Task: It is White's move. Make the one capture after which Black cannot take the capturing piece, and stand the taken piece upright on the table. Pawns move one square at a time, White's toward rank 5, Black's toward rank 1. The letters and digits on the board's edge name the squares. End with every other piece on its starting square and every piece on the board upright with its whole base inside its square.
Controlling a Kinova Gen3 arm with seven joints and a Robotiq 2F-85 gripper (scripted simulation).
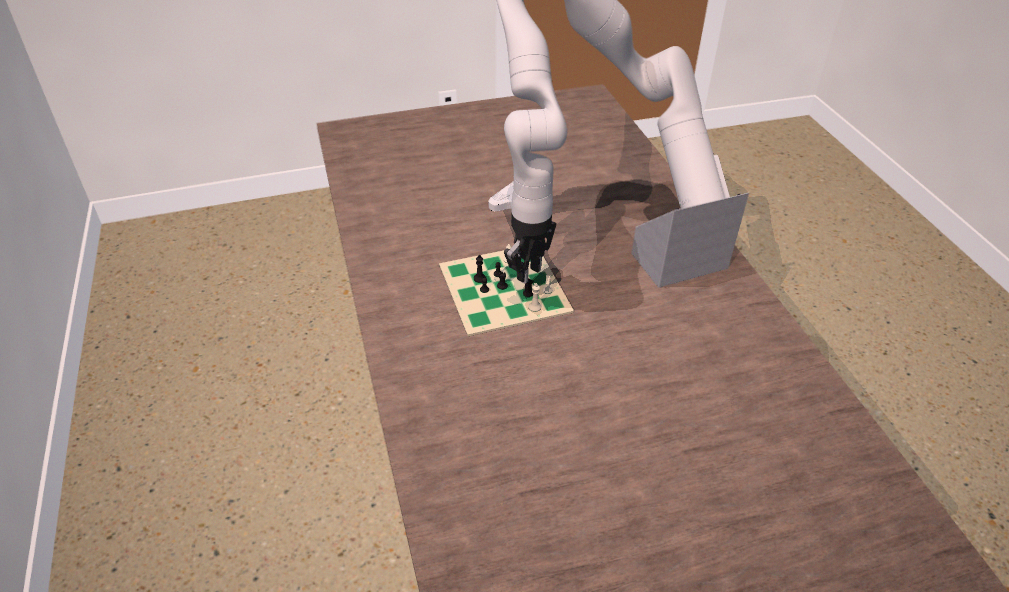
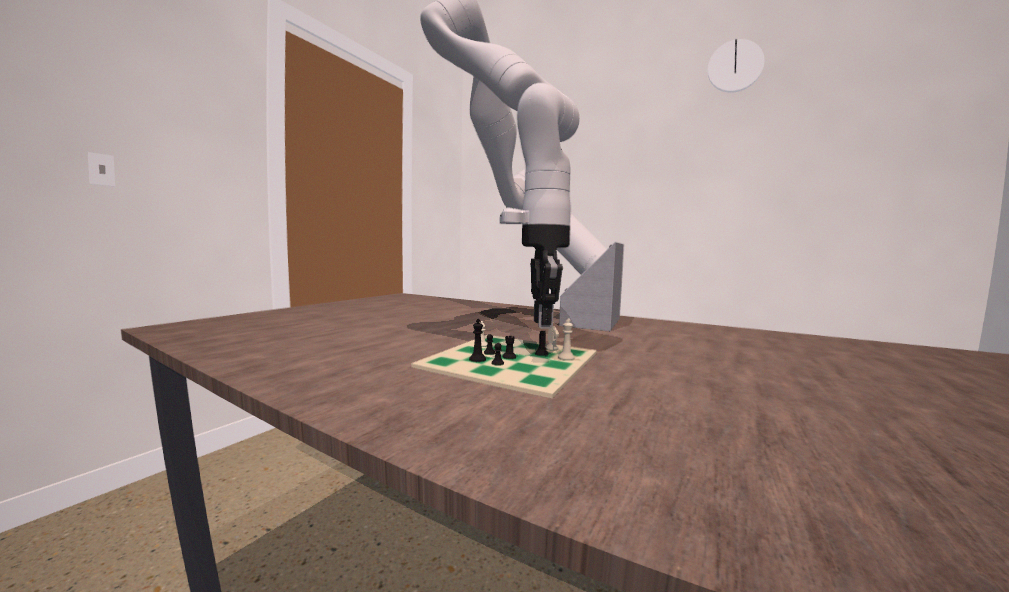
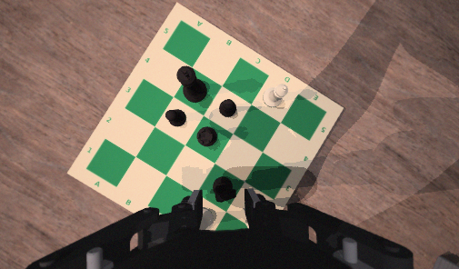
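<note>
The cream chessboard lies 70 mm below my hand, 40 mm to the right of it and 40 mm ahead of it. Also, from my hand: white pawn: 110 mm to the right, 40 mm below; then black king: 80 mm to the right, 80 mm ahead, 30 mm below.
</note>
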